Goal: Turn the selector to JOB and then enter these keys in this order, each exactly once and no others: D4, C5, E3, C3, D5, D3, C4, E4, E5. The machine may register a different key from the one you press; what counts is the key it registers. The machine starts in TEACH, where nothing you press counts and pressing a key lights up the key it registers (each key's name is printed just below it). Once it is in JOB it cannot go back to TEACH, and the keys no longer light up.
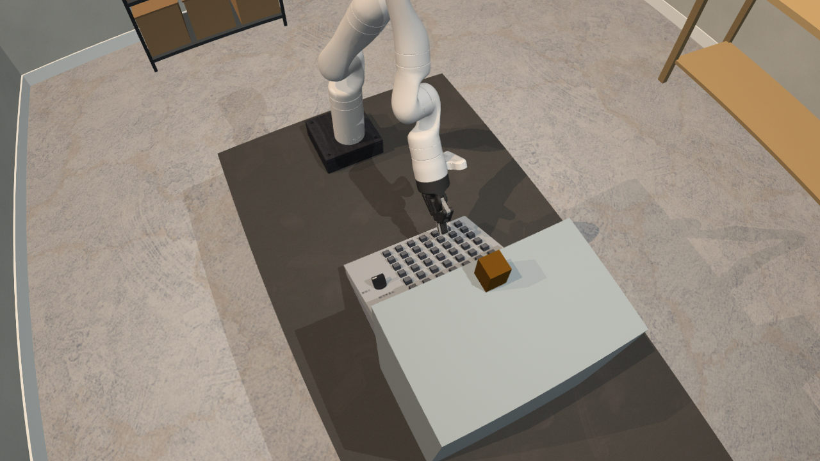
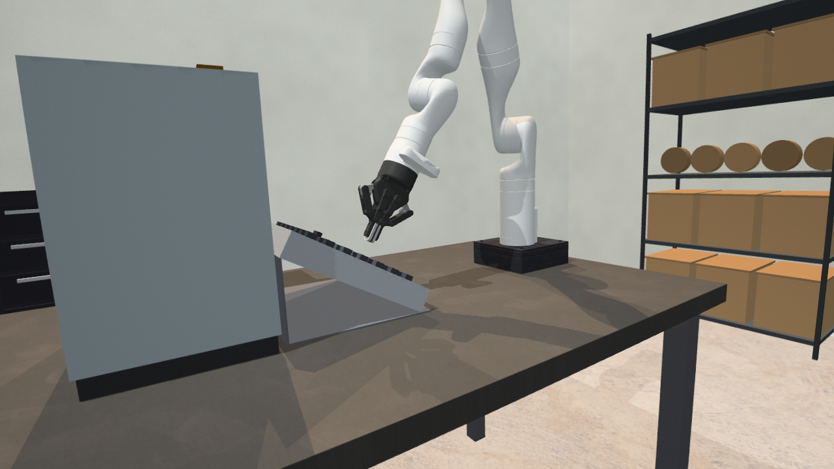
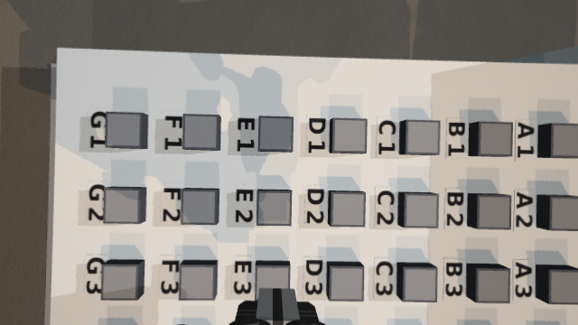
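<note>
Now: hand 30 mm short of the key E2, 40 mm to the right of it and 50 mm above it. From my hand the other things lie so: key E1 (30 mm ahead, 70 mm to the left, 50 mm below); then key D1 (60 mm ahead, 70 mm to the left, 30 mm below); then sloped keypad panel (80 mm ahead, 80 mm to the right, 70 mm below).
</note>
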